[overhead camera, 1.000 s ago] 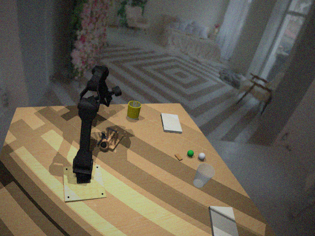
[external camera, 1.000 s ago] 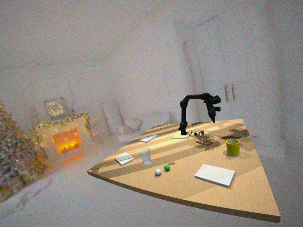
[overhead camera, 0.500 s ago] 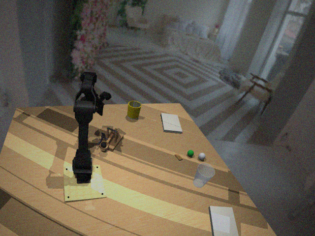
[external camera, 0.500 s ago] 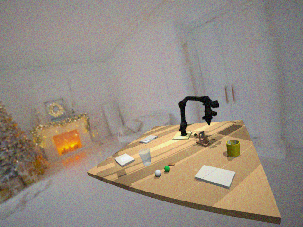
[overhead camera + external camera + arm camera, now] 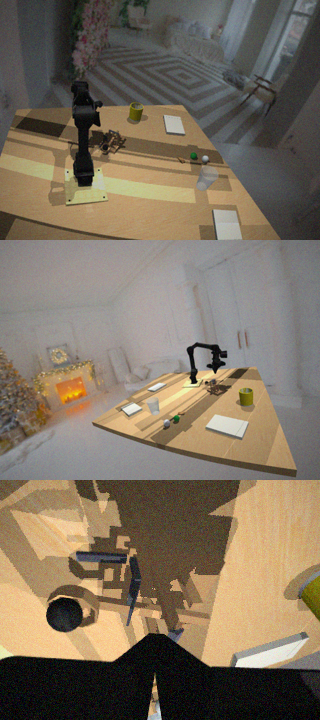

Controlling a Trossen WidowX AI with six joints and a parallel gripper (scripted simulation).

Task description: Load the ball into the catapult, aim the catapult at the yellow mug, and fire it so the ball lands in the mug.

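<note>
My gripper tip is now 9 cm to the left of the dark ball, 8 cm above it and 2 cm short of it. The rest, counted from my gripper tip: wooden catapult (8 cm below, 5 cm ahead, 3 cm to the right); then small brown block (45 cm ahead, 17 cm to the right, 13 cm below); then yellow mug (27 cm ahead, 25 cm to the left, 11 cm below).
</note>
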